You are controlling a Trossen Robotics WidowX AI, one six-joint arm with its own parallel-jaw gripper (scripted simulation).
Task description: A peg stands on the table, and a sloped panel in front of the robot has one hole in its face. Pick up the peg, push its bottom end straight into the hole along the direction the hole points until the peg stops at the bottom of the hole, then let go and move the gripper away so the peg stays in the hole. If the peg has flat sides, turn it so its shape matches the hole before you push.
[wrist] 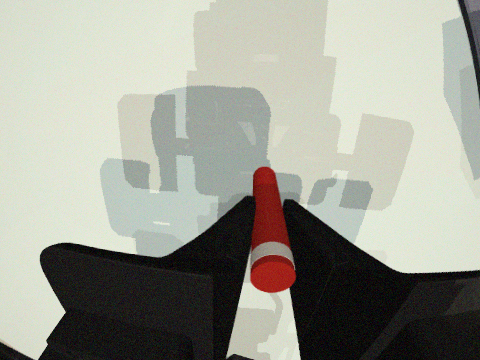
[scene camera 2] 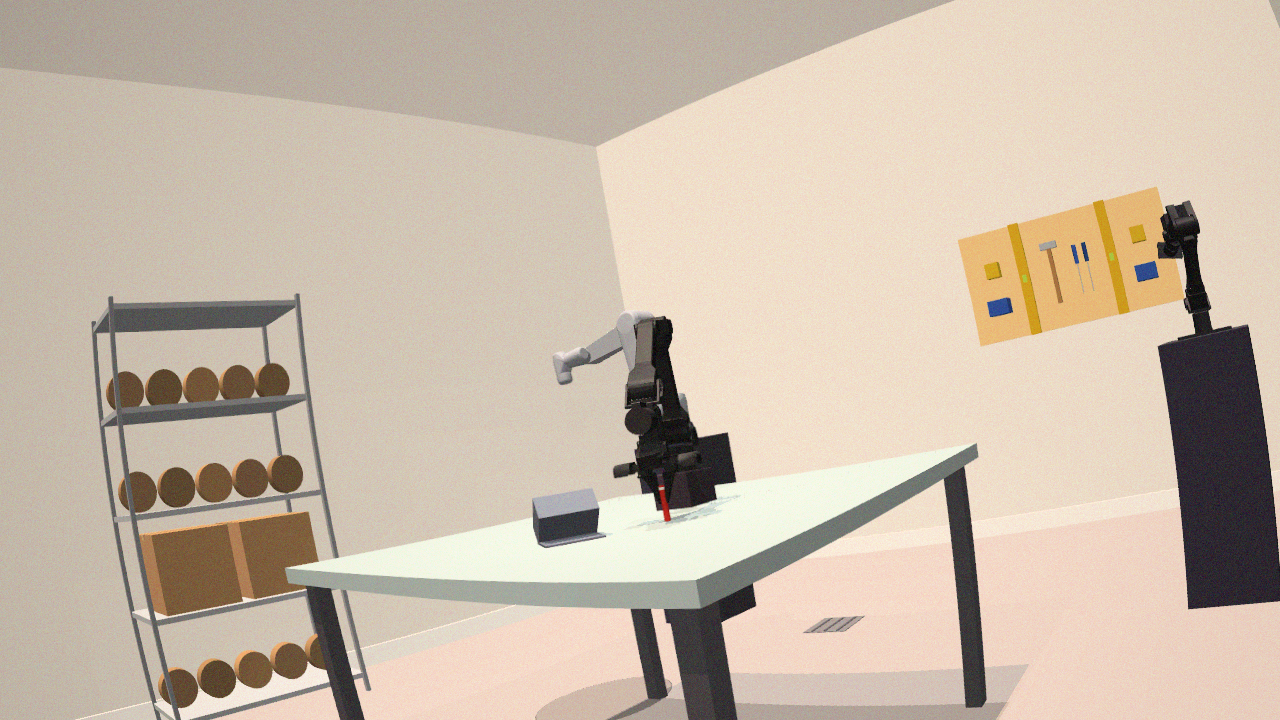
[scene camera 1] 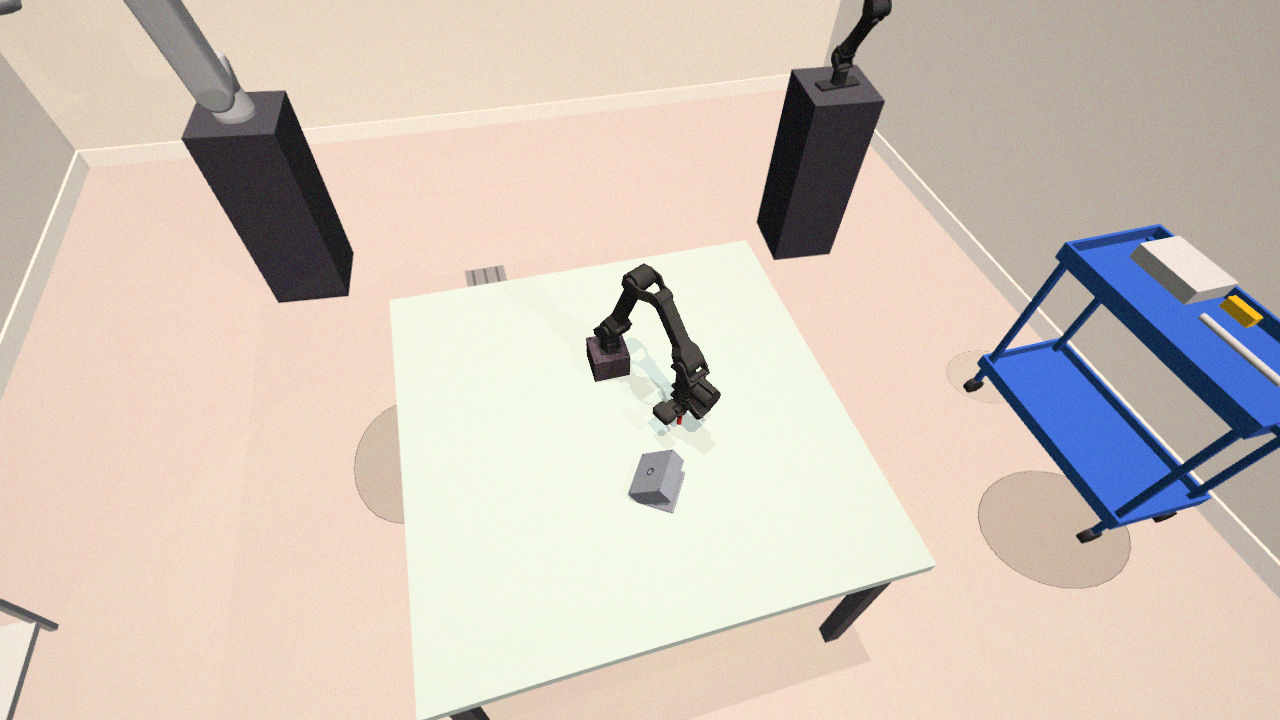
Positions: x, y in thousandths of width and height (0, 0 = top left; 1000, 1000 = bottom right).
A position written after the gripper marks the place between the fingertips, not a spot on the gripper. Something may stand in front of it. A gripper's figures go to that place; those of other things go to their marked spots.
Scene:
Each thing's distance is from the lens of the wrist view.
gripper (wrist: 559, 574): 10 cm
round red peg (wrist: 566, 749): 7 cm

